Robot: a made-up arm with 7 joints. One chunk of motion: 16 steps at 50 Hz.
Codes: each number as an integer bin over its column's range. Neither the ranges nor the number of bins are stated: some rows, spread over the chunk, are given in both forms.
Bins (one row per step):
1: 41 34 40 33 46 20 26
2: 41 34 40 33 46 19 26
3: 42 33 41 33 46 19 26
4: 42 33 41 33 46 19 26
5: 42 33 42 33 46 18 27
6: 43 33 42 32 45 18 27
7: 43 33 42 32 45 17 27
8: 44 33 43 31 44 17 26
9: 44 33 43 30 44 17 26
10: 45 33 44 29 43 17 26
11: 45 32 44 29 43 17 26
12: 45 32 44 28 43 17 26
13: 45 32 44 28 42 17 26
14: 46 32 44 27 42 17 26
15: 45 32 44 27 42 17 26
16: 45 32 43 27 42 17 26
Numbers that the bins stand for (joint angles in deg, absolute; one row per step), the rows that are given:
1: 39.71 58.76 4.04 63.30 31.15 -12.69 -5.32
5: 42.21 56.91 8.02 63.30 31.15 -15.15 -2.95
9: 47.19 56.91 10.01 58.17 25.98 -16.38 -5.32
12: 49.68 55.06 12.00 54.75 23.40 -16.38 -5.32
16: 49.68 55.06 10.01 53.04 20.82 -16.38 -5.32
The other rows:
2: 39.71 58.76 4.04 63.30 31.15 -13.92 -5.32
3: 42.21 56.91 6.03 63.30 31.15 -13.92 -5.32
4: 42.21 56.91 6.03 63.30 31.15 -13.92 -5.32
6: 44.70 56.91 8.02 61.59 28.57 -15.15 -2.95
7: 44.70 56.91 8.02 61.59 28.57 -16.38 -2.95
8: 47.19 56.91 10.01 59.88 25.98 -16.38 -5.32
10: 49.68 56.91 12.00 56.46 23.40 -16.38 -5.32
11: 49.68 55.06 12.00 56.46 23.40 -16.38 -5.32
13: 49.68 55.06 12.00 54.75 20.82 -16.38 -5.32
14: 52.17 55.06 12.00 53.04 20.82 -16.38 -5.32
15: 49.68 55.06 12.00 53.04 20.82 -16.38 -5.32

